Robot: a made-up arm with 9 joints. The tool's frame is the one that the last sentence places.
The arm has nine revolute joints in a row. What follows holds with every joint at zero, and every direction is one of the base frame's.
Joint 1 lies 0.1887 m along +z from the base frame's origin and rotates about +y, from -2.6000 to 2.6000 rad.
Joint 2 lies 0.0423 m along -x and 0.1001 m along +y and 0.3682 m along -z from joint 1 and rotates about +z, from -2.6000 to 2.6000 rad.
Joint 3 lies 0.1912 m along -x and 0.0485 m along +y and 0.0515 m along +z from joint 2 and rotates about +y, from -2.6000 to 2.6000 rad.
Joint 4 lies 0.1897 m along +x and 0.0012 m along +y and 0.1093 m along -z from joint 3 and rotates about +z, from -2.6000 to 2.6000 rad.
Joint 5 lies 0.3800 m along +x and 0.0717 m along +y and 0.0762 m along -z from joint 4 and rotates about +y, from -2.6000 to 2.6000 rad.
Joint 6 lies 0.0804 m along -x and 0.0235 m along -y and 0.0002 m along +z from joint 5 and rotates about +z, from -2.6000 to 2.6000 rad.
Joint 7 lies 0.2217 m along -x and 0.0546 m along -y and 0.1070 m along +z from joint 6 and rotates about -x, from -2.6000 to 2.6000 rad.
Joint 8 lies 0.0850 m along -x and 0.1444 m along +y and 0.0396 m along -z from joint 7 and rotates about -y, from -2.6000 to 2.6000 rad.
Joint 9 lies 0.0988 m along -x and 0.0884 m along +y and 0.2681 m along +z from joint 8 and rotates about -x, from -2.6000 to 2.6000 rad.
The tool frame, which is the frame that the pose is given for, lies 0.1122 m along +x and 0.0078 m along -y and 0.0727 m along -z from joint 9; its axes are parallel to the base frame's.
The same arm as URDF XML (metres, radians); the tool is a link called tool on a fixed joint. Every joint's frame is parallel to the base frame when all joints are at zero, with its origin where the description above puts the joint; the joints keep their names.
<robot name="arm">
<joint name="joint 1" type="revolute"><parent link="base"/><child link="link1"/><origin xyz="0.0000 0.0000 0.1887"/><axis xyz="0 1 0"/><limit lower="-2.6000" upper="2.6000"/></joint>
<joint name="joint 2" type="revolute"><parent link="link1"/><child link="link2"/><origin xyz="-0.0423 0.1001 -0.3682"/><axis xyz="0 0 1"/><limit lower="-2.6000" upper="2.6000"/></joint>
<joint name="joint 3" type="revolute"><parent link="link2"/><child link="link3"/><origin xyz="-0.1912 0.0485 0.0515"/><axis xyz="0 1 0"/><limit lower="-2.6000" upper="2.6000"/></joint>
<joint name="joint 4" type="revolute"><parent link="link3"/><child link="link4"/><origin xyz="0.1897 0.0012 -0.1093"/><axis xyz="0 0 1"/><limit lower="-2.6000" upper="2.6000"/></joint>
<joint name="joint 5" type="revolute"><parent link="link4"/><child link="link5"/><origin xyz="0.3800 0.0717 -0.0762"/><axis xyz="0 1 0"/><limit lower="-2.6000" upper="2.6000"/></joint>
<joint name="joint 6" type="revolute"><parent link="link5"/><child link="link6"/><origin xyz="-0.0804 -0.0235 0.0002"/><axis xyz="0 0 1"/><limit lower="-2.6000" upper="2.6000"/></joint>
<joint name="joint 7" type="revolute"><parent link="link6"/><child link="link7"/><origin xyz="-0.2217 -0.0546 0.1070"/><axis xyz="-1 0 0"/><limit lower="-2.6000" upper="2.6000"/></joint>
<joint name="joint 8" type="revolute"><parent link="link7"/><child link="link8"/><origin xyz="-0.0850 0.1444 -0.0396"/><axis xyz="0 -1 0"/><limit lower="-2.6000" upper="2.6000"/></joint>
<joint name="joint 9" type="revolute"><parent link="link8"/><child link="link9"/><origin xyz="-0.0988 0.0884 0.2681"/><axis xyz="-1 0 0"/><limit lower="-2.6000" upper="2.6000"/></joint>
<joint name="tool_joint" type="fixed"><parent link="link9"/><child link="tool"/><origin xyz="0.1122 -0.0078 -0.0727"/></joint>
<link name="base"/>
<link name="link1"/>
<link name="link2"/>
<link name="link3"/>
<link name="link4"/>
<link name="link5"/>
<link name="link6"/>
<link name="link7"/>
<link name="link8"/>
<link name="link9"/>
<link name="tool"/>
</robot>

